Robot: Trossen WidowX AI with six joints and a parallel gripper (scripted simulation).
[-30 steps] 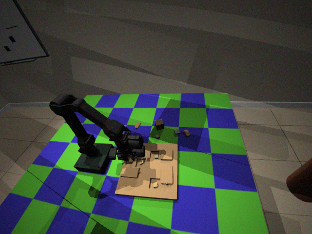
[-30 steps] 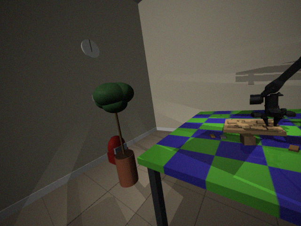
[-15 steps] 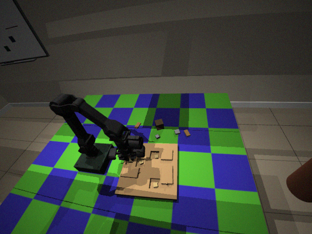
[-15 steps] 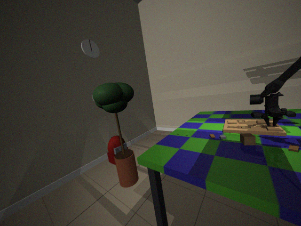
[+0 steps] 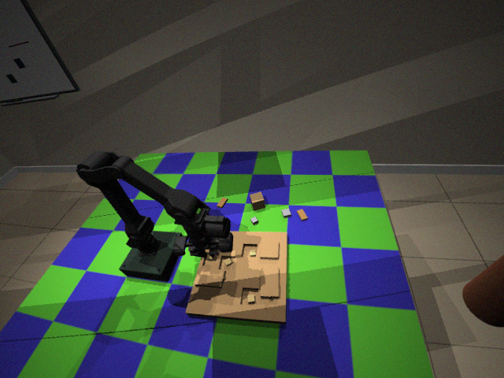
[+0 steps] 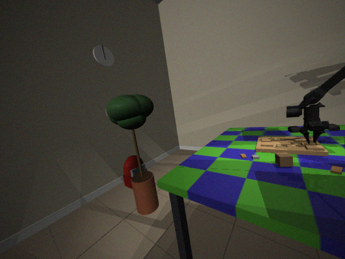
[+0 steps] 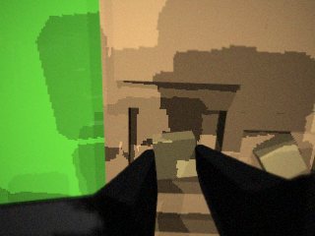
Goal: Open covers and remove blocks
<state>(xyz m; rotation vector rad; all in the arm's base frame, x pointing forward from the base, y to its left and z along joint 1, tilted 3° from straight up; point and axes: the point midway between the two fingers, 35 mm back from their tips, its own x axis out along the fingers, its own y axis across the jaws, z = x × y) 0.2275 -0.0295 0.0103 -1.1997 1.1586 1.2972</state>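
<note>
Now: gripper tip 100 mm short of the tan puzzle board, 20 mm to the left of it and 10 mm above it. Also, from my gripper tip: brown cube: 250 mm to the left, 160 mm ahead, 10 mm below; orange block: 330 mm ahead, 180 mm to the left, 30 mm below.
</note>
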